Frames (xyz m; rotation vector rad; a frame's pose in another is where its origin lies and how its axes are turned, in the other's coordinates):
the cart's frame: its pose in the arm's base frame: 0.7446 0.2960 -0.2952 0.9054 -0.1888 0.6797
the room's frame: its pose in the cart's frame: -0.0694 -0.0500 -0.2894 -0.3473 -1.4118 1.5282
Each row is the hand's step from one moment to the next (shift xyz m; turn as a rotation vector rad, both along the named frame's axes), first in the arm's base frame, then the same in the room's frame.
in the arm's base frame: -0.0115 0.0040 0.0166 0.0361 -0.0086 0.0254
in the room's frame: 0.0179 -0.0017 -0.0101 -0.0130 -0.0409 -0.0134
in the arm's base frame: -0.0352 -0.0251 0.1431 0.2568 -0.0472 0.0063
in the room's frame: 0.1138 -0.0830 -0.0500 -0.1939 -0.1745 -0.0126
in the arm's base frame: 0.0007 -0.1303 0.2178 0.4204 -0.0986 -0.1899
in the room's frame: 0.1470 -0.2066 -0.0107 -0.4265 -0.1721 0.1050
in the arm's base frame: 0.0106 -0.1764 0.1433 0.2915 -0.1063 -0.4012
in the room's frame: 0.1056 -0.1906 0.0655 -0.4407 0.0285 0.2494
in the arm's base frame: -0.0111 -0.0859 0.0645 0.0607 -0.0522 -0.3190
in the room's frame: 0.0615 -0.0803 0.0378 -0.2190 0.1368 0.2037
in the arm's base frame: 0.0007 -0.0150 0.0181 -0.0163 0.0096 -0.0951
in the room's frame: 0.0125 -0.0198 0.0024 -0.0424 0.0738 0.0465
